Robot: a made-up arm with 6 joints.
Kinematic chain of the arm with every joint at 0, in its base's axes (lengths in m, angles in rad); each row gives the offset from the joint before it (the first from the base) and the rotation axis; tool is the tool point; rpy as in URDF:
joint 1: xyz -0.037 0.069 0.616 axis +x
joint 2: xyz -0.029 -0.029 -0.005 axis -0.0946 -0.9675 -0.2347
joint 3: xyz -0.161 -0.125 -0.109 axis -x
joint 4: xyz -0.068 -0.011 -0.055 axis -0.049 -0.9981 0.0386
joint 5: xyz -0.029 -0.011 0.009 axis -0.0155 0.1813 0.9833
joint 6: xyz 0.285 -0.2 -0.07 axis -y
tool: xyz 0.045 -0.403 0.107 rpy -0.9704 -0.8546 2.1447
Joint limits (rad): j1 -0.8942..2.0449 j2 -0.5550..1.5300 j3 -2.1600..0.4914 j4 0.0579..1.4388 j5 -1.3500..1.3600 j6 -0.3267..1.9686
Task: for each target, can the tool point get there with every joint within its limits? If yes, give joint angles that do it. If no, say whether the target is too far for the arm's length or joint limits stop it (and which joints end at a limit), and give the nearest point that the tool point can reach.
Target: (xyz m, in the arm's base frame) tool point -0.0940 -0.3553 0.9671
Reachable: yes | joints -0.3701 0.6420 -0.6935 1.0110 1.0470 1.3780
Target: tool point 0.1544 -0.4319 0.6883
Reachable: yes | joints 0.0969 -0.0016 -0.8757 0.8697 1.0594 0.2618
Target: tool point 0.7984 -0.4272 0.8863
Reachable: no: joint limits stop it (at a limit: joint 1, joint 2, joint 4, joint 6) | nearest point 0.6388 -0.3919 0.8192 | short by 0.177 m
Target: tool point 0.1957 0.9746 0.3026
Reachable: yes | joints 1.6822 1.1304 -1.0606 0.2520 -1.0183 0.0394
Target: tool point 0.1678 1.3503 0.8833
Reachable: no: too far | nearest point 0.1093 1.0647 0.7938 | short by 0.305 m
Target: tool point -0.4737 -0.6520 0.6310
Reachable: yes | joints -0.2726 1.0576 0.2237 1.1151 -0.2597 0.5755
